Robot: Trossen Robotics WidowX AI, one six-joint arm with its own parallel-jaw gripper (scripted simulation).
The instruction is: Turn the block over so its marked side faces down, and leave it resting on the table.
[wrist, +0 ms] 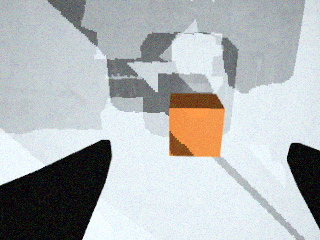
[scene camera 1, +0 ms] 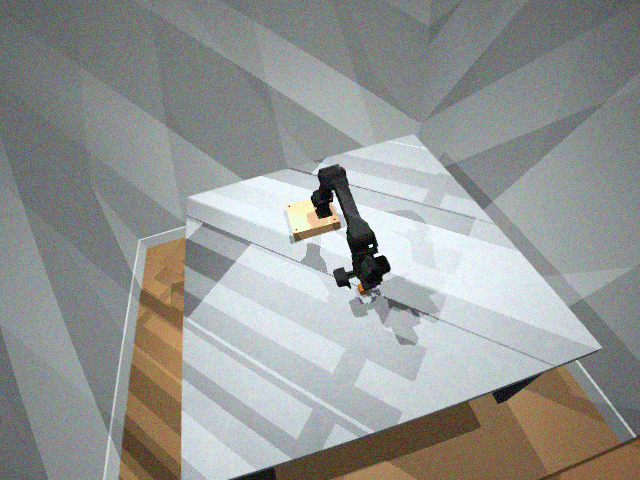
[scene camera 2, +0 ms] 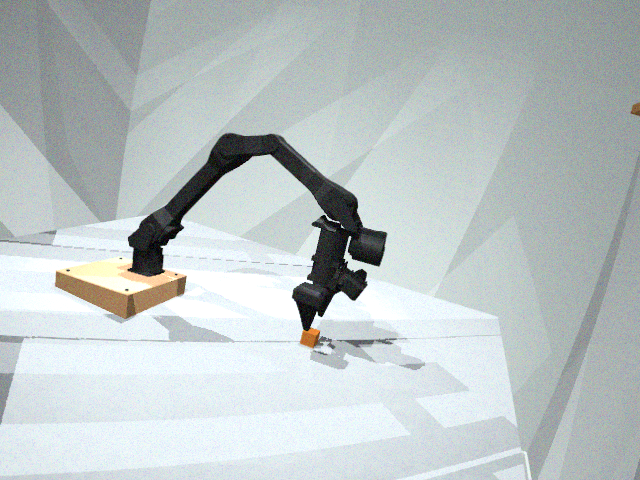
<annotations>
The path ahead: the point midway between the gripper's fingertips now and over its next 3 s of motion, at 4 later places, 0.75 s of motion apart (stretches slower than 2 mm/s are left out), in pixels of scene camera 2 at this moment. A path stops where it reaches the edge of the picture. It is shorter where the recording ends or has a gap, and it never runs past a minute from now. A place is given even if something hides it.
The gripper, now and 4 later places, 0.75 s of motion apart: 313, 323; 309, 336; 312, 328; 316, 333; 317, 332
</annotations>
